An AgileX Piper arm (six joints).
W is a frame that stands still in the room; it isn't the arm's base.
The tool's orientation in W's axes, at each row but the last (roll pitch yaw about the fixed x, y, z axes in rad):
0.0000 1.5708 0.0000
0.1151 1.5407 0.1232
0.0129 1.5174 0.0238
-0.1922 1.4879 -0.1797
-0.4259 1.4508 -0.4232
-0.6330 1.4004 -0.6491
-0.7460 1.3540 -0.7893
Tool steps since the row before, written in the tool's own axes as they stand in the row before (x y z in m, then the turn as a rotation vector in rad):
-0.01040 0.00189 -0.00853 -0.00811 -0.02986 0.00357
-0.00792 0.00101 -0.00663 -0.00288 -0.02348 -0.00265
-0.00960 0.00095 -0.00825 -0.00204 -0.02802 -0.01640
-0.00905 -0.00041 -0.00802 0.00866 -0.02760 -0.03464
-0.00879 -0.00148 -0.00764 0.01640 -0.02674 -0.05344
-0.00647 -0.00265 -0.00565 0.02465 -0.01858 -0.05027
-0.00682 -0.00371 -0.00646 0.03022 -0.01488 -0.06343
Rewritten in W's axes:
-0.00853 0.00189 0.01040 0.00357 -0.02986 0.00811
-0.00687 0.00093 0.00772 -0.00254 -0.02351 0.00272
-0.00876 0.00085 0.00915 -0.01618 -0.02820 0.00114
-0.00873 -0.00038 0.00837 -0.03349 -0.02818 -0.01101
-0.00855 -0.00109 0.00797 -0.05133 -0.02780 -0.02079
-0.00653 -0.00192 0.00587 -0.04689 -0.02055 -0.02930
-0.00761 -0.00242 0.00618 -0.05883 -0.01734 -0.03736

